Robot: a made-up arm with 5 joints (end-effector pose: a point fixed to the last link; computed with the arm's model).
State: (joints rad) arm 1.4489 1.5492 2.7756 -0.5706 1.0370
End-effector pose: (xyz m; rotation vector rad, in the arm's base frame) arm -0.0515 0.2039 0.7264 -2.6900 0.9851 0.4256
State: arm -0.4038 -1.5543 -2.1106 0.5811 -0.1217
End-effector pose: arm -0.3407 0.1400 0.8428 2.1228 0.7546 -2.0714
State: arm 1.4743 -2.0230 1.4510 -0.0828 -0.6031
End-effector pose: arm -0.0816 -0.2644 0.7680 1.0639 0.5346 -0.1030
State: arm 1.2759 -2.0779 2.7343 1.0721 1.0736
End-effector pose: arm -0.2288 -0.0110 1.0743 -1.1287 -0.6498 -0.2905
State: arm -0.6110 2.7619 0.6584 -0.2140 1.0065
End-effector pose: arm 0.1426 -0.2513 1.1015 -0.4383 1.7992 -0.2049
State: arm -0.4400 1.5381 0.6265 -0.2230 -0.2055
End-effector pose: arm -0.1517 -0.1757 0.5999 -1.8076 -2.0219 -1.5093
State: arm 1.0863 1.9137 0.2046 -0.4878 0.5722
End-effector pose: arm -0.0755 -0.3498 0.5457 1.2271 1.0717 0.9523
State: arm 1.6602 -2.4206 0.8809 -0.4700 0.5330
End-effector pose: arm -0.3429 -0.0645 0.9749 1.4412 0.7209 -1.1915
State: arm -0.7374 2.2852 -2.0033 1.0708 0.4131
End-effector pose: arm -0.2053 -0.3292 1.0323 -0.6544 -1.3488 0.3682
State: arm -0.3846 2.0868 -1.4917 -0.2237 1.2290
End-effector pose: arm 0.1279 -0.0661 0.6115 1.2004 -2.2496 -1.1556
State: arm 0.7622 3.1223 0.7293 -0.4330 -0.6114
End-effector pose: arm -0.1554 -0.1504 0.6426 1.6963 1.1422 0.6013
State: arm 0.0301 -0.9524 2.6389 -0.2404 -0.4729
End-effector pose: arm 0.1166 0.0959 0.8517 -1.7101 1.0526 0.3020
